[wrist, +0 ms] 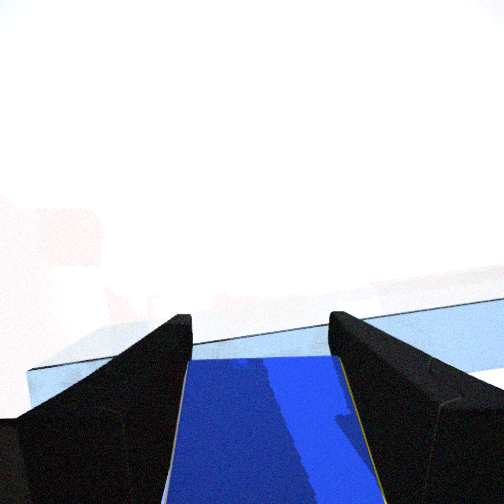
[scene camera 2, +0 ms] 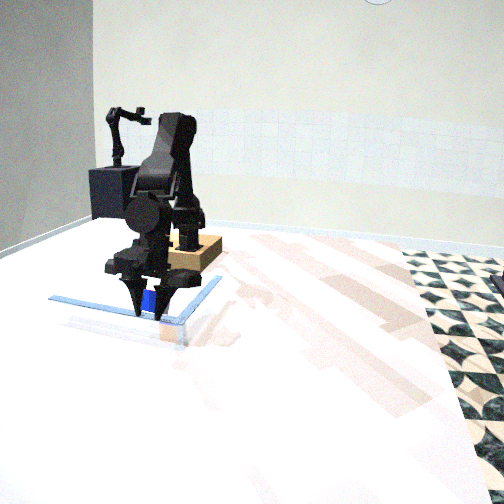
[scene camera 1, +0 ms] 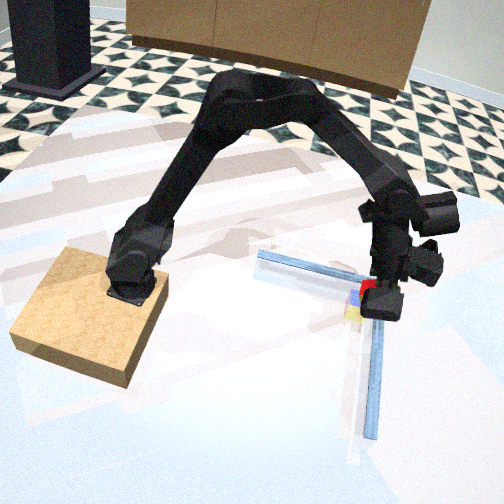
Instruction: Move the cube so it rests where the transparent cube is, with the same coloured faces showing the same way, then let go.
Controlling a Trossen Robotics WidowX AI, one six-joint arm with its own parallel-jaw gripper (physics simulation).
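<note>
The cube shows a red face (scene camera 1: 368, 287) with a yellow patch just below it in scene camera 1, and a blue face (scene camera 2: 148, 301) in scene camera 2. In the wrist view the blue face (wrist: 270, 430) fills the gap between the two black fingers. My gripper (scene camera 1: 381, 300) points down with its fingers on both sides of the cube, touching it, in the inner corner of the light blue L-shaped guide (scene camera 1: 373, 370). The cube sits at table level. I cannot make out a separate transparent cube.
The arm's base stands on a wooden block (scene camera 1: 90, 312) at the left. A dark pedestal (scene camera 1: 52, 42) and a brown wall panel (scene camera 1: 290, 30) stand far back. The guide's two bars (scene camera 2: 130, 312) meet beside the gripper.
</note>
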